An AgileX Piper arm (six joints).
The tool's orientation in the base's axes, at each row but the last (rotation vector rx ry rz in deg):
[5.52, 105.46, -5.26]
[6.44, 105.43, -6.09]
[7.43, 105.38, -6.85]
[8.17, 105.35, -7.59]
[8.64, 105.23, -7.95]
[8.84, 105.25, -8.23]
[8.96, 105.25, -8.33]
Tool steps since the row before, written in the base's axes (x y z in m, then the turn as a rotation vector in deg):
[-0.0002, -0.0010, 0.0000, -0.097, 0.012, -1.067]
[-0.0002, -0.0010, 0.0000, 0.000, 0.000, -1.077]
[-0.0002, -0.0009, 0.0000, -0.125, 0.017, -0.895]
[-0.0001, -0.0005, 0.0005, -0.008, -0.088, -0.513]
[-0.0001, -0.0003, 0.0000, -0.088, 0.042, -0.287]
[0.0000, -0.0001, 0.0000, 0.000, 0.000, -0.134]
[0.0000, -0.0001, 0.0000, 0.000, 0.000, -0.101]
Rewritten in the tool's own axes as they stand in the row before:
[0.0000, -0.0010, -0.0001, 1.054, 0.015, 0.192]
[0.0000, -0.0010, -0.0001, 1.037, 0.016, 0.289]
[0.0000, -0.0009, -0.0001, 0.896, 0.011, 0.118]
[-0.0005, -0.0005, -0.0001, 0.494, -0.080, 0.144]
[0.0000, -0.0003, 0.0000, 0.301, 0.031, -0.014]
[0.0000, -0.0001, 0.0000, 0.129, 0.002, 0.036]
[0.0000, -0.0001, 0.0000, 0.097, 0.002, 0.027]

